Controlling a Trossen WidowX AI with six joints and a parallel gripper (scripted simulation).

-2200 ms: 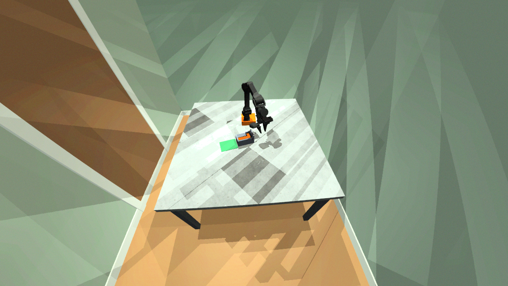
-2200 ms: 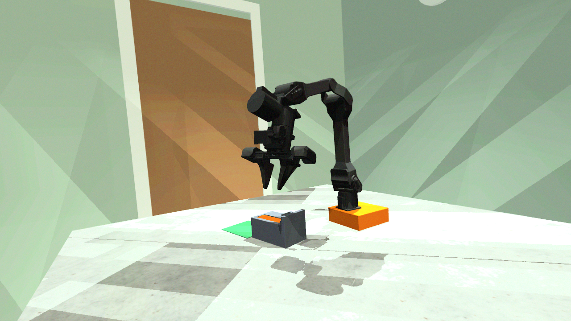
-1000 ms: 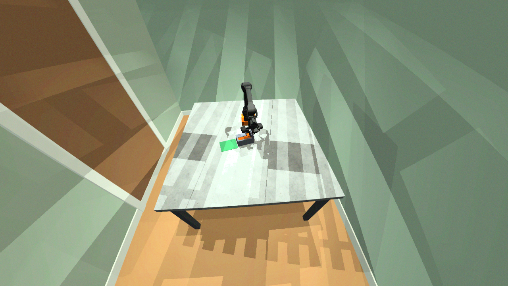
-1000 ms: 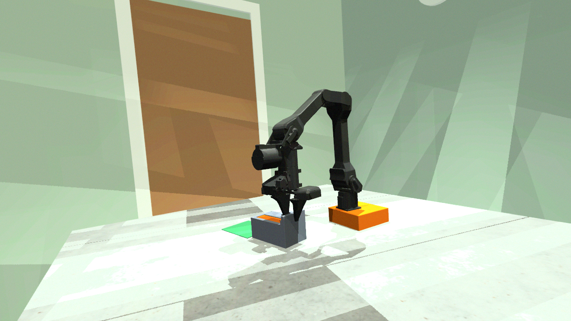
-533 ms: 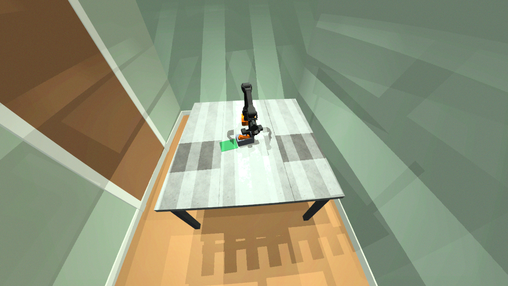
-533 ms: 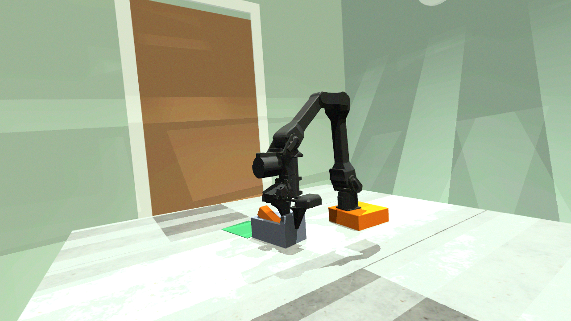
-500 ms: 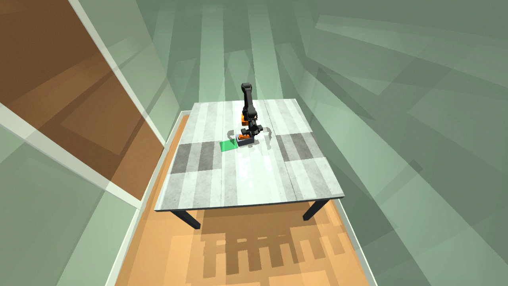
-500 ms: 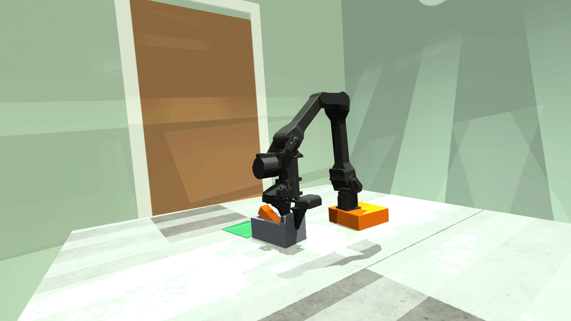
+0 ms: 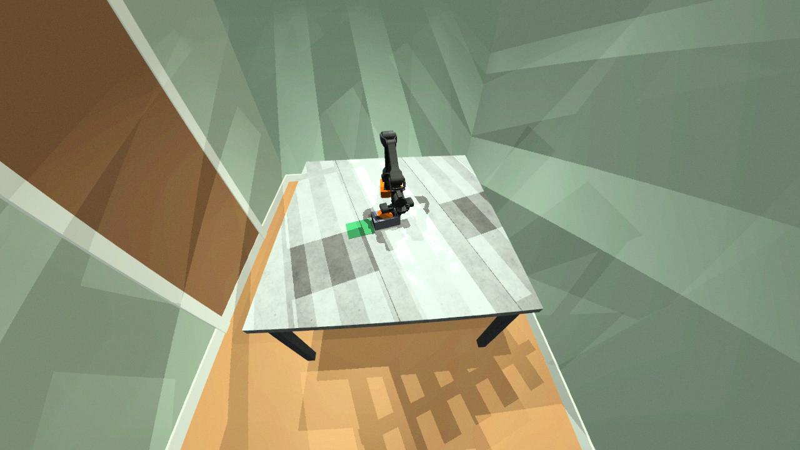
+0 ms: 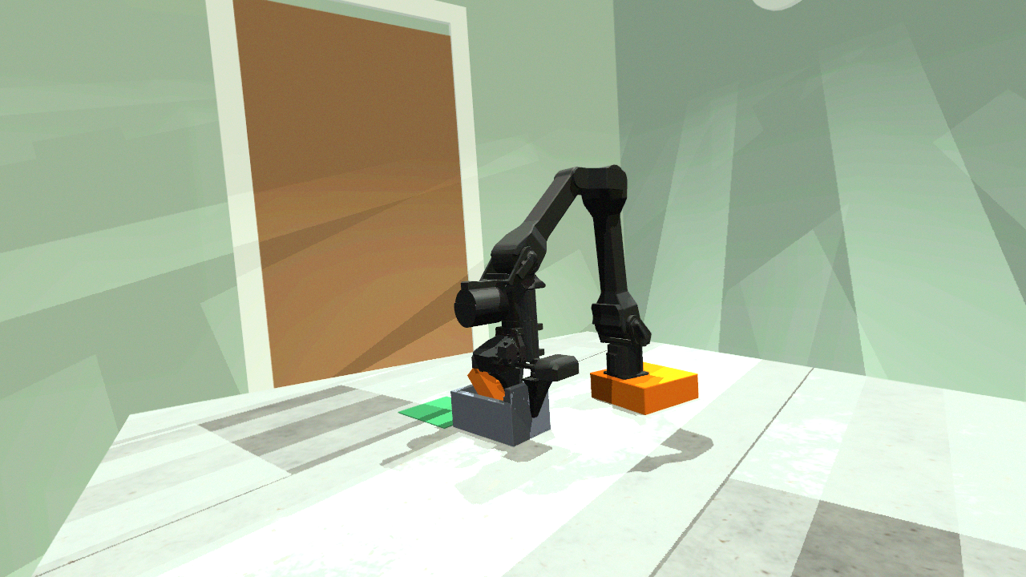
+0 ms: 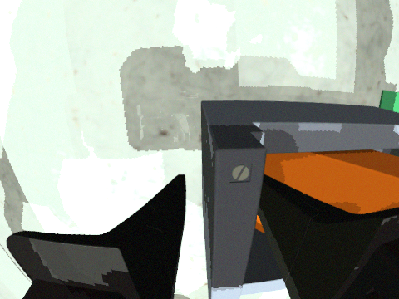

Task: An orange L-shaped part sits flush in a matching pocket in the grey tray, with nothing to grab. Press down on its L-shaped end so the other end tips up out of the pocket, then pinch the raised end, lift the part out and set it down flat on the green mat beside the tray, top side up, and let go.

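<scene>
Right now my gripper tip is 5 cm to the left of the orange L-shaped part, 1 cm below it and 1 cm short of it. Also, from my gripper tip: green mat 21 cm to the right, 6 cm ahead, 5 cm below.
</scene>
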